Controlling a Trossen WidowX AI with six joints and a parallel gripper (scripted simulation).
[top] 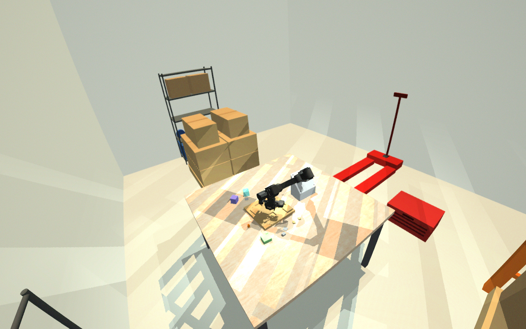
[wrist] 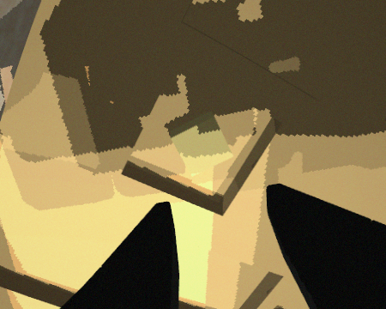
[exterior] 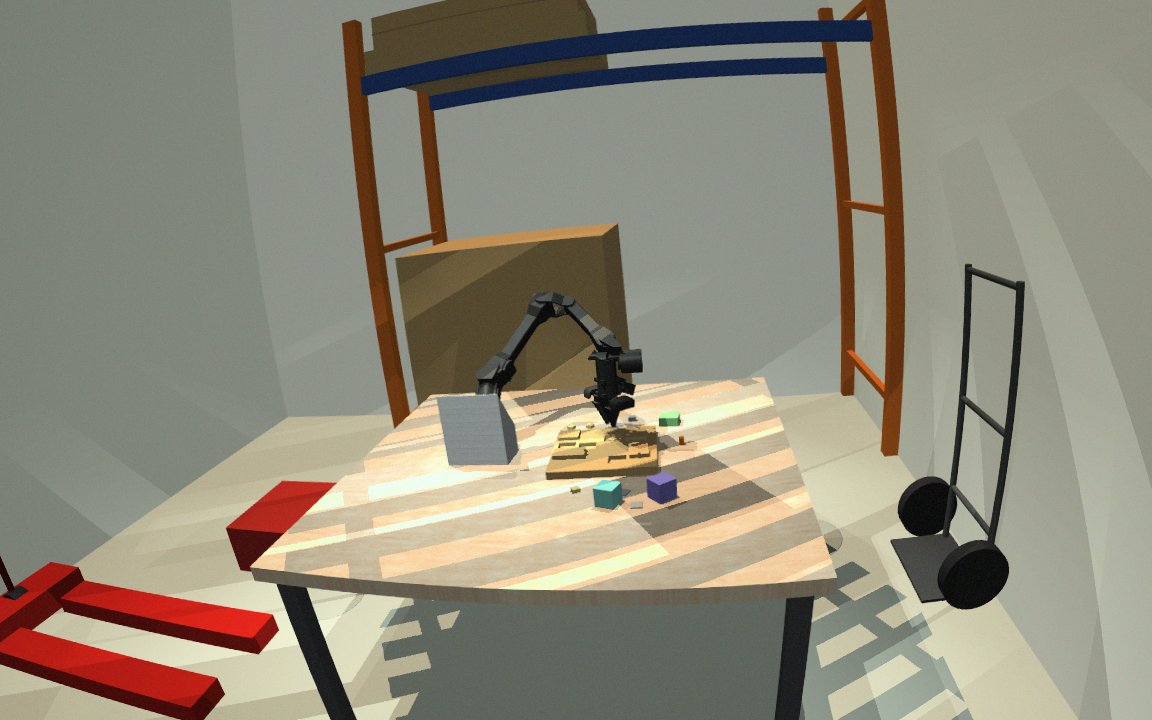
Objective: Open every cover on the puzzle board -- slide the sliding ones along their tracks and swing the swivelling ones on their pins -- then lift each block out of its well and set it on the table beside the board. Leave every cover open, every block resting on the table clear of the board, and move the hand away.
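Right now the wooden puzzle board is 50 mm to the right of my gripper tip, 40 mm below it and 20 mm behind it. The rest, counted from my gripper tip: tiny orange piece 200 mm ahead, 50 mm below, 20 mm to the right; small grey piece 200 mm to the left, 50 mm below, 40 mm ahead; green block 160 mm to the left, 160 mm ahead, 50 mm below.
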